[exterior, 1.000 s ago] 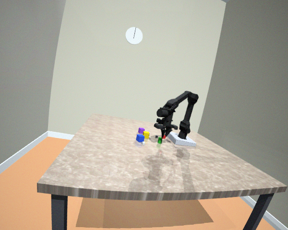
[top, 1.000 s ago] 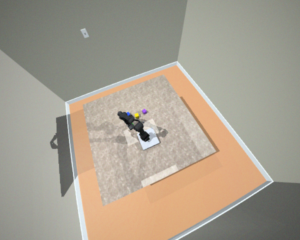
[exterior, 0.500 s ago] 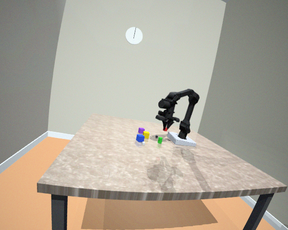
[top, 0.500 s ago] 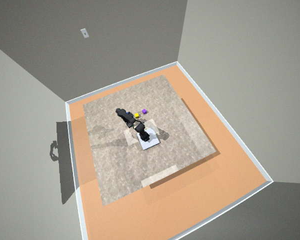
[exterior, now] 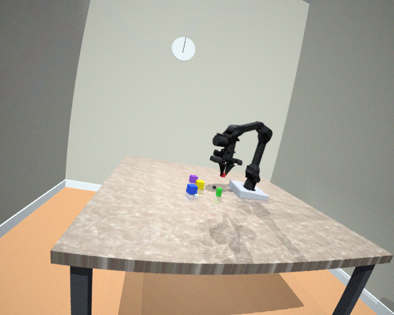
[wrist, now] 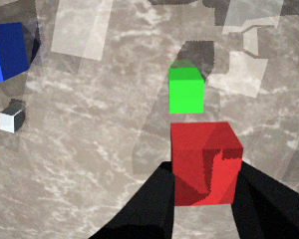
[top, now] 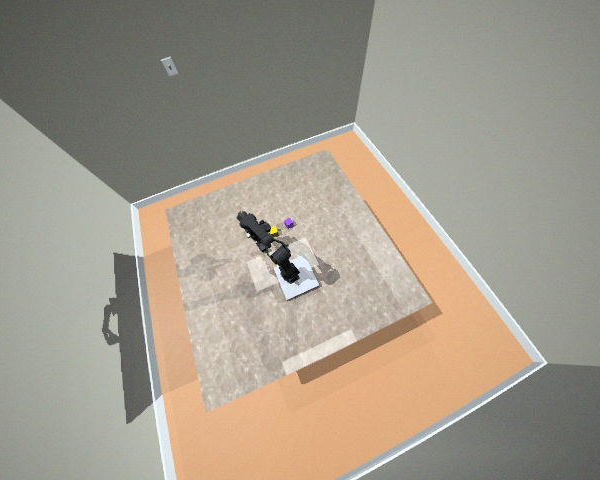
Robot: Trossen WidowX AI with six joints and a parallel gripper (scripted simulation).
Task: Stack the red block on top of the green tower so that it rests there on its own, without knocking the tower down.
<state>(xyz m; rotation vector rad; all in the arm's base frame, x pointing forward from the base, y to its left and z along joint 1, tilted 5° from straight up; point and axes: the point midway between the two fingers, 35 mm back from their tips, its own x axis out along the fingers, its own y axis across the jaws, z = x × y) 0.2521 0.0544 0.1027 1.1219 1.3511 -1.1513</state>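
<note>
My gripper tip is now 110 mm to the left of the yellow cube, 100 mm above it and 80 mm short of it. The rest, counted from my gripper tip: small white cube 150 mm ahead, 120 mm below, 40 mm to the left; then red block right at my gripper tip; then blue cube 160 mm ahead, 100 mm below, 20 mm to the right.
</note>
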